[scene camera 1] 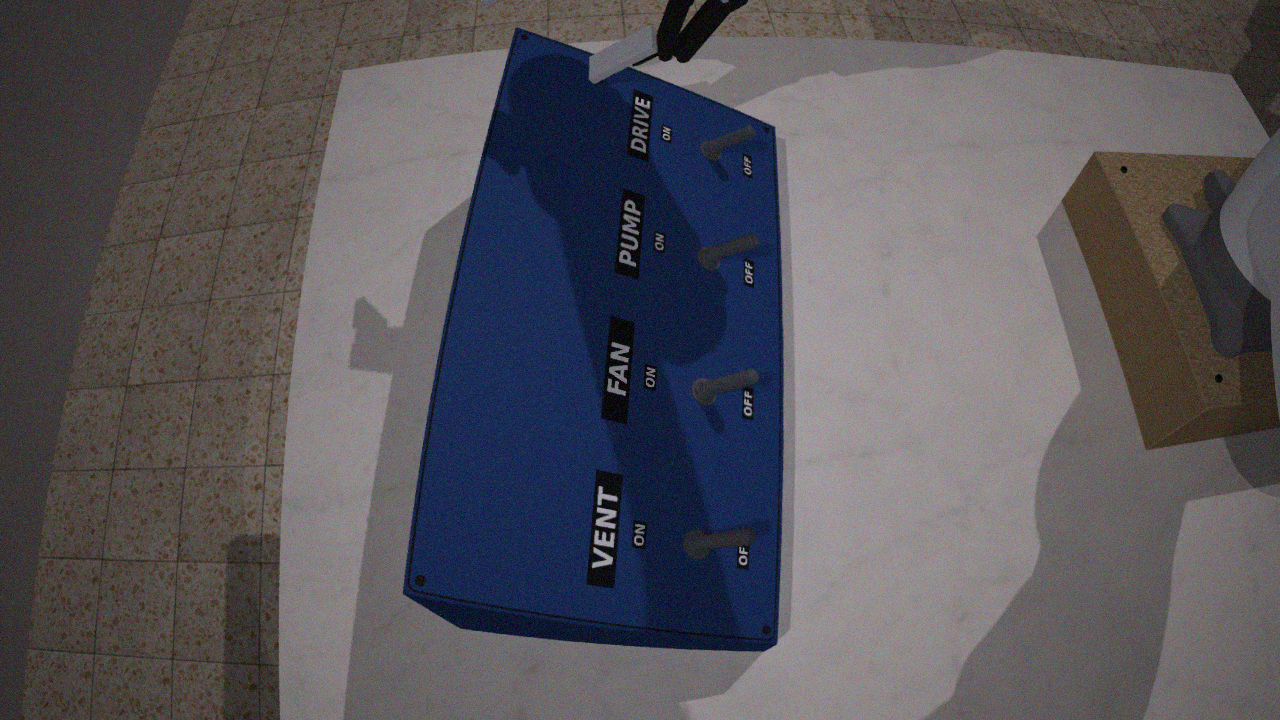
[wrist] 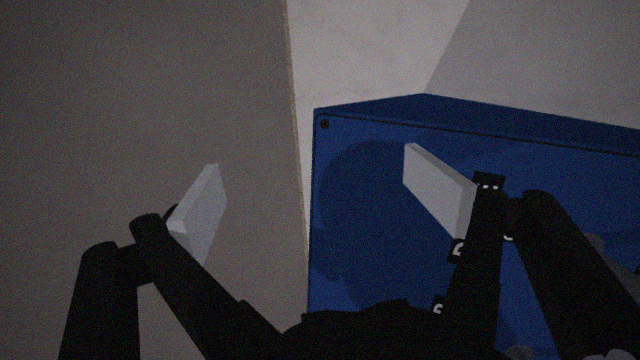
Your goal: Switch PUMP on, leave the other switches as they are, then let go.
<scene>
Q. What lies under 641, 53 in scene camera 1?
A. My gripper.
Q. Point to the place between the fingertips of my gripper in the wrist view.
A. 315, 173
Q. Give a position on a fan lever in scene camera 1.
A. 749, 377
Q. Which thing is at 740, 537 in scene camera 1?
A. A vent lever.
</scene>
